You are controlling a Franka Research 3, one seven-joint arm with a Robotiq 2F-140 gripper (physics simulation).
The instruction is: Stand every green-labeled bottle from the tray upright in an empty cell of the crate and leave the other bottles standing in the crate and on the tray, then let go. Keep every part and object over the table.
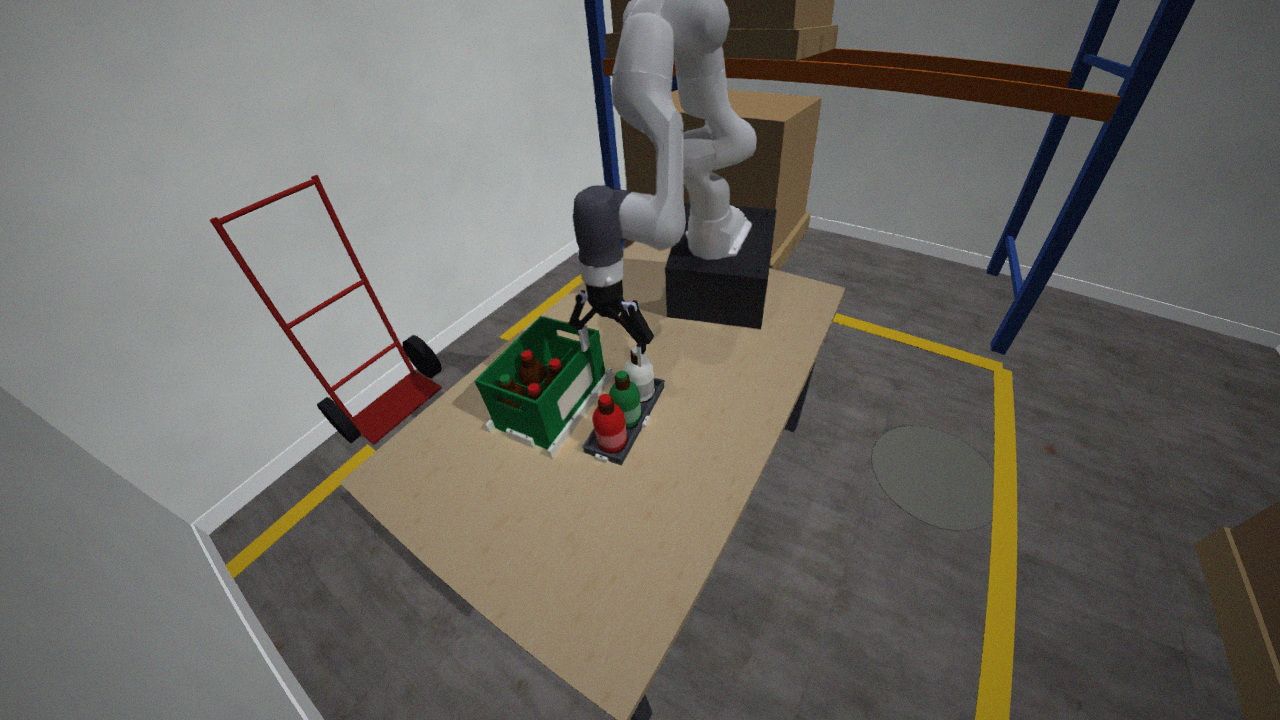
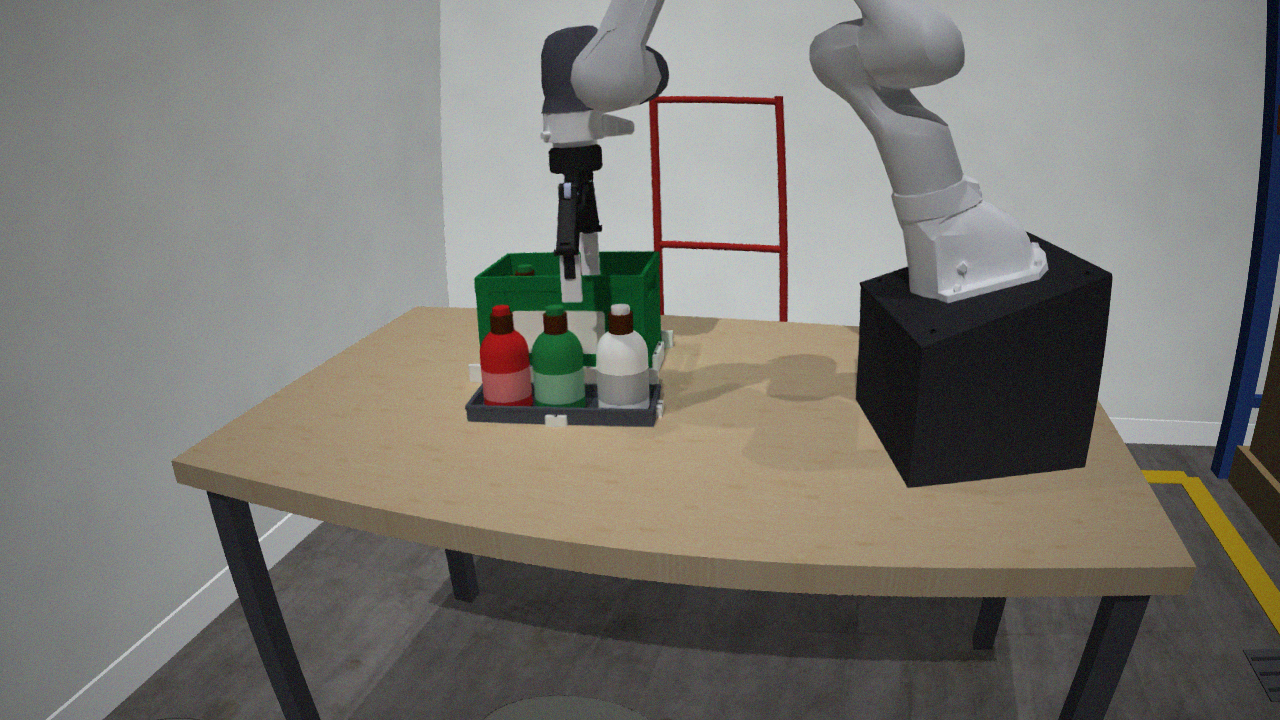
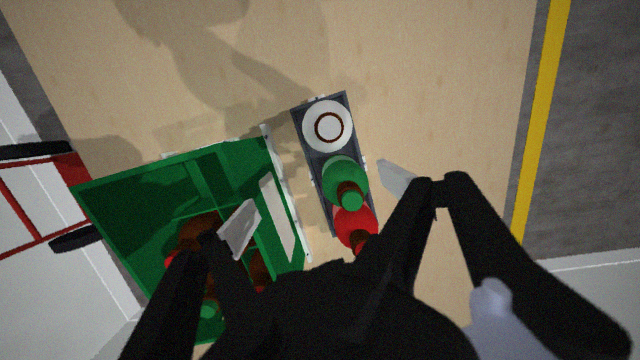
Scene:
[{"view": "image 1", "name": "my gripper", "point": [613, 355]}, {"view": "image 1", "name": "red bottle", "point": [609, 423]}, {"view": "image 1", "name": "white bottle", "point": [643, 377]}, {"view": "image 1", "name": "green bottle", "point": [625, 394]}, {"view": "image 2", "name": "my gripper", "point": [582, 287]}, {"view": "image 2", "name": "red bottle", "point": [504, 356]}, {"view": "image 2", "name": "white bottle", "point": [622, 368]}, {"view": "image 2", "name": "green bottle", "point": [557, 357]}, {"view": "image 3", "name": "my gripper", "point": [316, 190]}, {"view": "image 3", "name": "red bottle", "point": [353, 229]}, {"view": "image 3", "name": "white bottle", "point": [327, 125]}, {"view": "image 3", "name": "green bottle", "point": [345, 184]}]

